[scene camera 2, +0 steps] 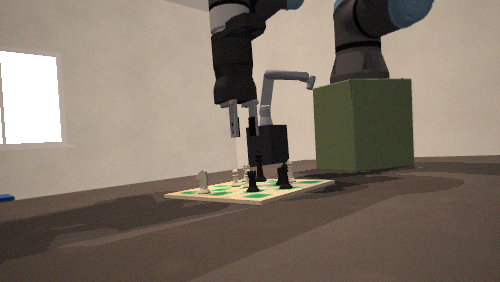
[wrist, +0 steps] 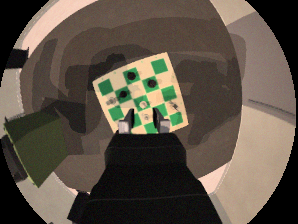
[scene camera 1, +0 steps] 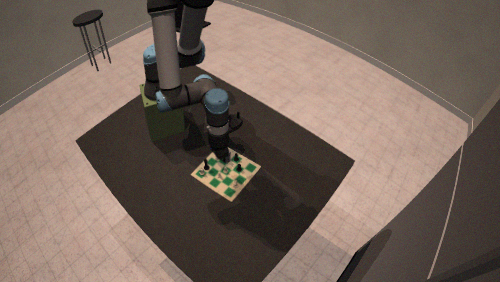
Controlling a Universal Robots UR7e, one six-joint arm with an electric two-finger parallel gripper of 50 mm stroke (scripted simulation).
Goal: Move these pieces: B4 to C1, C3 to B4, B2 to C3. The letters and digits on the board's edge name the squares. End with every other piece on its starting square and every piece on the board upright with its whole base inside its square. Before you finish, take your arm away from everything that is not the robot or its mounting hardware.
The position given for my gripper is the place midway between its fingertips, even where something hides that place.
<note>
In view: my gripper [scene camera 2: 245,136] and a cream chessboard [scene camera 2: 269,192].
My gripper is seen too in the wrist view [wrist: 143,114].
</note>
